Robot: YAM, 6 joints.
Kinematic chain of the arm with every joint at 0, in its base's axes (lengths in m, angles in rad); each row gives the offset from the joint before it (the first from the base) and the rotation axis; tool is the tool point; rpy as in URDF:
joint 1: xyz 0 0 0.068 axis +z
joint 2: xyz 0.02 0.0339 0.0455 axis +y
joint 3: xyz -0.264 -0.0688 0 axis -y
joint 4: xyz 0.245 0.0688 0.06 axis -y
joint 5: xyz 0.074 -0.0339 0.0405 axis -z
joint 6: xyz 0.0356 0 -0.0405 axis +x
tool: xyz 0 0 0 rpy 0 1.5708 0
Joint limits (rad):
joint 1: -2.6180..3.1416
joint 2: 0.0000..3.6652
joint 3: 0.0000..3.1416
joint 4: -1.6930..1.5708
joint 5: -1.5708..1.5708
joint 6: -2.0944..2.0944
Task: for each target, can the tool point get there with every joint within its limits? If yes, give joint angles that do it. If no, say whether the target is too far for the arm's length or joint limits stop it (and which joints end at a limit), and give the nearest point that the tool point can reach.
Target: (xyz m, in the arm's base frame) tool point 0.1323 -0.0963 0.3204
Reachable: yes | joints -0.8308 0.7790 0.4542 0.8324 -1.1679 -0.4702
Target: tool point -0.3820 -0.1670 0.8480
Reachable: no: too far | nearest point -0.2768 -0.1521 0.6643 | short by 0.212 m
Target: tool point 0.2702 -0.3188 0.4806
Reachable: yes | joints 2.3362 0.3007 2.0722 0.7036 -0.8203 -1.7604
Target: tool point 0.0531 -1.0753 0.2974
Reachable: no: too far | nearest point 0.0314 -0.6358 0.2208 | short by 0.447 m
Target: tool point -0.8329 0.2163 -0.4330
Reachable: no: too far | nearest point -0.5306 0.1378 -0.2214 | short by 0.377 m
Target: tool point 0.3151 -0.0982 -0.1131
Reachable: yes | joints -0.2857 2.6526 0.9804 0.4968 0.1522 -1.5800
